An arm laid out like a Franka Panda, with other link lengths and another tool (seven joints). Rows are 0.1 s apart.
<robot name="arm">
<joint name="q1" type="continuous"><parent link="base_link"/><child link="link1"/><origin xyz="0 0 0.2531" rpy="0 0 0"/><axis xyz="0 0 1"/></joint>
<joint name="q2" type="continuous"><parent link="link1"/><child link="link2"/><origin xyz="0 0 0" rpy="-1.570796 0 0"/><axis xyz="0 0 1"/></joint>
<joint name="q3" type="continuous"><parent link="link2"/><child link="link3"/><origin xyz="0 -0.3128 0" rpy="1.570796 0 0"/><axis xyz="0 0 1"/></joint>
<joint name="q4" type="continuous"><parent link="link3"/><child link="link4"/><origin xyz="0.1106 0 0" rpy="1.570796 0 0"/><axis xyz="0 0 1"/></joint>
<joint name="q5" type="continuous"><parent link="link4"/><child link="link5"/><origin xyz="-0.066 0.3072 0" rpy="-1.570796 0 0"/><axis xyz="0 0 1"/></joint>
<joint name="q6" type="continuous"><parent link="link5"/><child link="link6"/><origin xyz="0 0 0" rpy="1.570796 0 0"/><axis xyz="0 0 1"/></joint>
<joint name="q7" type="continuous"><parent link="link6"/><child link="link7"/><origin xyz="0.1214 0 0" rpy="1.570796 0 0"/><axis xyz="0 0 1"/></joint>
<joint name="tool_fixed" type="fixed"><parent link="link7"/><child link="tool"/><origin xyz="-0.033 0.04 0.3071" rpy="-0.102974 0 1.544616"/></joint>
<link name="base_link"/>
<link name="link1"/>
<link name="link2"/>
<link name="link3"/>
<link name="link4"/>
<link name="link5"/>
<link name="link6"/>
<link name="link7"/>
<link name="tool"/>
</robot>
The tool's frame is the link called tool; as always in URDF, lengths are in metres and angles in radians. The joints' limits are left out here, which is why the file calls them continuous.
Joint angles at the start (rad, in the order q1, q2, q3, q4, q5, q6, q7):
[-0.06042, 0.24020, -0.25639, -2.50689, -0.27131, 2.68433, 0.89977]
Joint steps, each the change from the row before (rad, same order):
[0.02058, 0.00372, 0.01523, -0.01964, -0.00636, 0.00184, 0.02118]
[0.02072, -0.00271, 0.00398, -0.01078, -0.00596, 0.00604, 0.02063]
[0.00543, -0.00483, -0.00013, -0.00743, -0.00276, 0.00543, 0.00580]
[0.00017, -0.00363, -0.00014, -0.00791, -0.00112, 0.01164, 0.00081]
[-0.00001, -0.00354, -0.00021, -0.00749, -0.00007, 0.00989, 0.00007]
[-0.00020, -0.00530, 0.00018, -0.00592, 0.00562, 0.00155, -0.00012]
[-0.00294, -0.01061, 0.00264, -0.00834, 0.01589, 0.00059, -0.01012]
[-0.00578, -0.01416, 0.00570, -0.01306, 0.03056, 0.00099, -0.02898]
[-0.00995, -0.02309, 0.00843, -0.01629, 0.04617, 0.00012, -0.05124]
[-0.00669, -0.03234, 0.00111, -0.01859, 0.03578, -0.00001, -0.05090]
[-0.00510, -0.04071, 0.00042, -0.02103, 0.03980, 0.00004, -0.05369]
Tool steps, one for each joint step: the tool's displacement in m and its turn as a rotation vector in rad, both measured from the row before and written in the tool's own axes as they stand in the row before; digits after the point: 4 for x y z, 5 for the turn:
[-0.0070, 0.0180, 0.0059, -0.01132, 0.01243, -0.02140]
[-0.0073, 0.0093, 0.0005, 0.00263, 0.00026, -0.00987]
[-0.0015, 0.0027, -0.0006, 0.00236, -0.00286, -0.00234]
[-0.0009, 0.0007, -0.0002, 0.00348, -0.00685, -0.00133]
[-0.0005, 0.0008, -0.0002, 0.00231, -0.00595, -0.00073]
[0.0004, 0.0017, -0.0006, -0.00231, -0.00365, 0.00480]
[0.0005, 0.0022, -0.0019, -0.00529, -0.00837, 0.00448]
[0.0013, 0.0037, -0.0020, -0.01152, -0.01210, -0.00165]
[0.0016, 0.0034, -0.0045, -0.01385, -0.02036, -0.00844]
[0.0026, 0.0015, -0.0075, -0.00523, -0.02215, -0.01331]
[0.0016, 0.0018, -0.0099, -0.00165, -0.02860, -0.01385]

